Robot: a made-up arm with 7 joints.
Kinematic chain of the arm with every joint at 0, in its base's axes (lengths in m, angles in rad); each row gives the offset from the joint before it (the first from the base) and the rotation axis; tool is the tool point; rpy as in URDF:
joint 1: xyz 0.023 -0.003 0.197 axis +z
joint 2: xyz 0.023 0 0.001 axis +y
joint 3: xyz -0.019 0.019 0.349 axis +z
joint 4: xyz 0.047 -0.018 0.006 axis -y
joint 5: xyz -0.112 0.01 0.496 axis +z
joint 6: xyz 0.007 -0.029 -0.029 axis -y
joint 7: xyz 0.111 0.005 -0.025 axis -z
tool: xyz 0.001 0.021 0.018 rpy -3.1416 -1.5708 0
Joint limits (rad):
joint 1: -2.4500..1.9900
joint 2: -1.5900..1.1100
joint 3: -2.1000..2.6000
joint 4: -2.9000..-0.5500
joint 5: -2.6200..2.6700
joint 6: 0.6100..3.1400
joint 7: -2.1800..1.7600
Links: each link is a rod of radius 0.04 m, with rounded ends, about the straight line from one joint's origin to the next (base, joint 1, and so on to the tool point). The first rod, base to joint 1, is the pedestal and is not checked.
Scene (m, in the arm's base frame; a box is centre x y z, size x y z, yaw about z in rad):
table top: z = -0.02
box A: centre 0.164 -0.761 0.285 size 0.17 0.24 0.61 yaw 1
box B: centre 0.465 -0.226 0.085 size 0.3 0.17 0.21 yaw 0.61
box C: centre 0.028 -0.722 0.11 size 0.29 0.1 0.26 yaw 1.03
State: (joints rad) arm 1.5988 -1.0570 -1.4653 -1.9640 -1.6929 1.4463 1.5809
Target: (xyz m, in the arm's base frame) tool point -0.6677 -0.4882 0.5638
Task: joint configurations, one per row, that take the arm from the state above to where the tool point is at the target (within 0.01 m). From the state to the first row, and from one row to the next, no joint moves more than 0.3 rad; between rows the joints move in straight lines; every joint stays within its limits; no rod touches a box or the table.
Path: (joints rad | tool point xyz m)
1: 1.4125 -1.0250 -1.3923 -1.7330 -1.6421 1.4825 1.5803 | 0.6065 -0.3801 0.4605
2: 1.2262 -0.9931 -1.3193 -1.5020 -1.5913 1.5187 1.5796 | 0.4676 -0.5482 0.5827
3: 1.0399 -0.9611 -1.2463 -1.2711 -1.5405 1.5550 1.5790 | 0.2644 -0.6535 0.6937
4: 0.8536 -0.9291 -1.1732 -1.0401 -1.4897 1.5912 1.5784 | 0.0256 -0.6777 0.7848
5: 0.6174 -0.9785 -1.2945 -0.9760 -1.5764 1.5250 1.5918 | -0.2126 -0.7058 0.7144
6: 0.3811 -1.0280 -1.4158 -0.9120 -1.6632 1.4588 1.6052 | -0.4557 -0.6414 0.6396
7: 0.1449 -1.0774 -1.5371 -0.8479 -1.7499 1.3926 1.6186 | -0.6677 -0.4882 0.5638

